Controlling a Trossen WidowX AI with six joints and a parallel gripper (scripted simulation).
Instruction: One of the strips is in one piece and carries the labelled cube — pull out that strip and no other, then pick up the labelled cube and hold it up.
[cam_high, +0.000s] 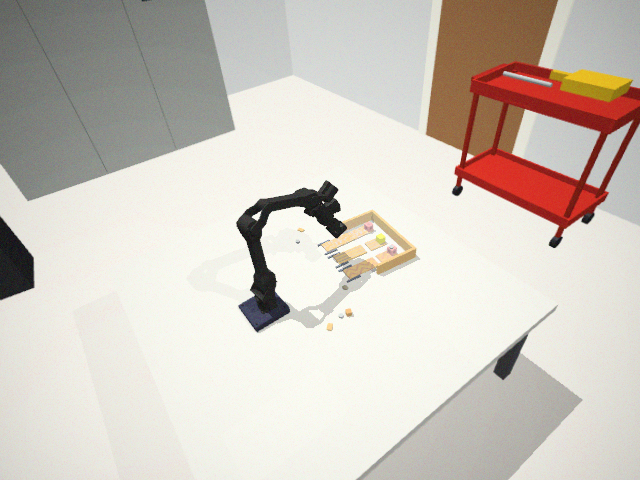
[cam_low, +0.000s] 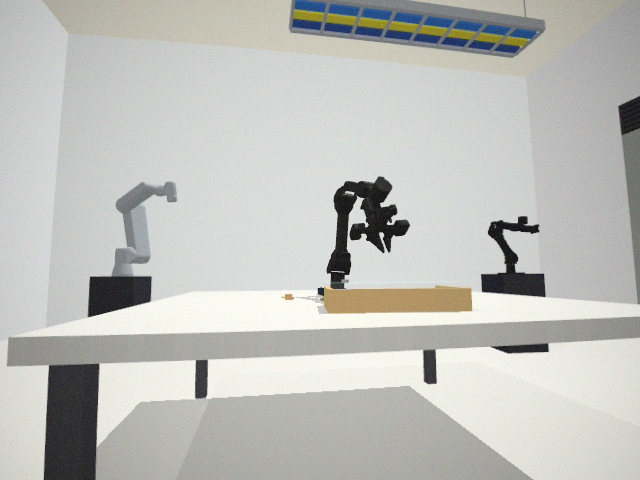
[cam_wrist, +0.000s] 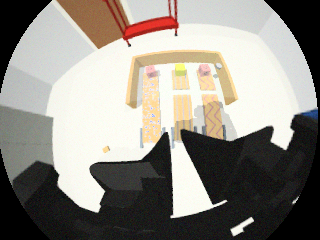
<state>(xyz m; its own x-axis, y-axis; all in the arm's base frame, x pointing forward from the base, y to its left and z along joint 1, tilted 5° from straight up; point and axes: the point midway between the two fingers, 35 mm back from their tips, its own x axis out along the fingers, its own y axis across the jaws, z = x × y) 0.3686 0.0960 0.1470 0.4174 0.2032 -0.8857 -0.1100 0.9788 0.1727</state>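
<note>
The strip lies 100 mm ahead of my gripper tip, 60 mm to the left of it and 150 mm below it.
</note>
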